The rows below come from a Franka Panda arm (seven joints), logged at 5 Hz.
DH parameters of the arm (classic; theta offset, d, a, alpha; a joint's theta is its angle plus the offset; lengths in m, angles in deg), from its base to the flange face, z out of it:
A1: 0 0.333 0 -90
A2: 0 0 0 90
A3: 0 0.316 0.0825 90
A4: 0 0 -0.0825 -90
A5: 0 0.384 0 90
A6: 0 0 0.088 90
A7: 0 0.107 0 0
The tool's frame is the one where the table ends.
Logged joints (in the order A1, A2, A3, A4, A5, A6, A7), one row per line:
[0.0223 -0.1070 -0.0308 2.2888 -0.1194 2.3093 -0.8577]
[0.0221 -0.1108 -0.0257 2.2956 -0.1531 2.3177 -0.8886]
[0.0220 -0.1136 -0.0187 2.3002 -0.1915 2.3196 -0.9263]
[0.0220 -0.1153 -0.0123 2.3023 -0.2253 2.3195 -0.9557]
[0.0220 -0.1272 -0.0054 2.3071 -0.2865 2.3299 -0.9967]
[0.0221 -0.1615 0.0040 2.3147 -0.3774 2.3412 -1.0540]
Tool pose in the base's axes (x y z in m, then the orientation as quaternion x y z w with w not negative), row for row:
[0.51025 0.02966 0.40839 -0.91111 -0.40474 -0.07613 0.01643]
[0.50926 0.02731 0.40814 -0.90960 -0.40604 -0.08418 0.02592]
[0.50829 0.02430 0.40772 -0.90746 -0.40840 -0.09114 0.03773]
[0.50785 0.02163 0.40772 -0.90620 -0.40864 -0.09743 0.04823]
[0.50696 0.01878 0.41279 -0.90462 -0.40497 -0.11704 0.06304]
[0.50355 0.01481 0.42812 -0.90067 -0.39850 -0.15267 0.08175]
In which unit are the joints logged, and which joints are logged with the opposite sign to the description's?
The joints are logged in radians. Opposite sign: A3, A4, A5.
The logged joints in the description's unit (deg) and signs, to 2 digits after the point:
[1.28 -6.13 1.76 -131.14 6.84 132.31 -49.14]
[1.27 -6.35 1.47 -131.53 8.77 132.79 -50.91]
[1.26 -6.51 1.07 -131.79 10.97 132.90 -53.07]
[1.26 -6.61 0.70 -131.91 12.91 132.90 -54.76]
[1.26 -7.29 0.31 -132.19 16.42 133.49 -57.11]
[1.27 -9.25 -0.23 -132.62 21.62 134.14 -60.39]

